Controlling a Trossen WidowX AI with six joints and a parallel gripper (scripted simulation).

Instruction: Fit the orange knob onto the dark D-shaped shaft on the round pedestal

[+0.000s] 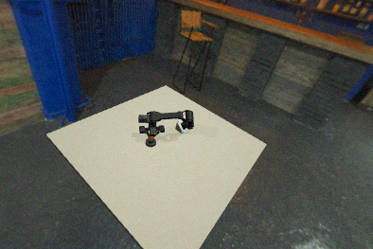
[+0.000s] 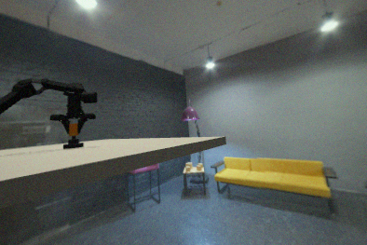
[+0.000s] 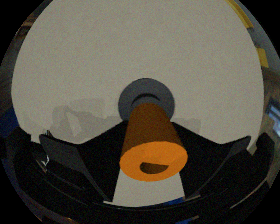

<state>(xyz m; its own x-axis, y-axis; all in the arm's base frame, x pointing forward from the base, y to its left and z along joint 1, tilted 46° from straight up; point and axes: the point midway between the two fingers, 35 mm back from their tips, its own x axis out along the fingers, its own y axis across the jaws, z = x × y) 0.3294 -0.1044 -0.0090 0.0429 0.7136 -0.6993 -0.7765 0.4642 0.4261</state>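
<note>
Now: gripper tip 2 cm below the orange knob. From my gripper tip the other things lie so: round pedestal 4 cm below.
</note>
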